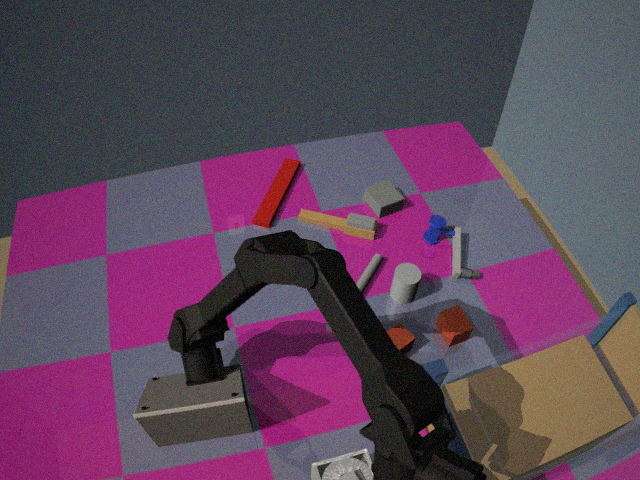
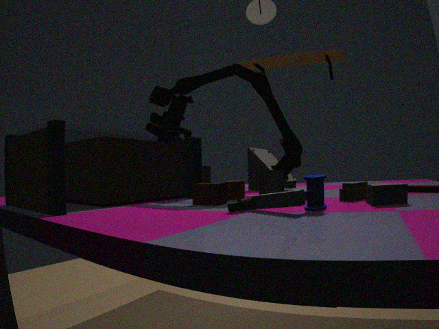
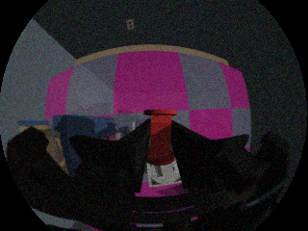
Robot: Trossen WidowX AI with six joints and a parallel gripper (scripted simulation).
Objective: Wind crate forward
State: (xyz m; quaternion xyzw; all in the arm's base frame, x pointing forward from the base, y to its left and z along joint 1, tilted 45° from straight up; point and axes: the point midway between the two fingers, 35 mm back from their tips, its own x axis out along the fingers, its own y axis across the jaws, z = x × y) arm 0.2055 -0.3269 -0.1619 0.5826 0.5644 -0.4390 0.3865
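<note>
Now: gripper tip 10 mm past the winch handle with red hub, 50 mm to the right of it and 40 mm above it. Round my gripper tip: winch (40 mm behind, 100 mm to the left, 110 mm below); blue steel frame (140 mm ahead, 120 mm to the left, 30 mm below); red knob (20 mm to the left, 10 mm below).
</note>
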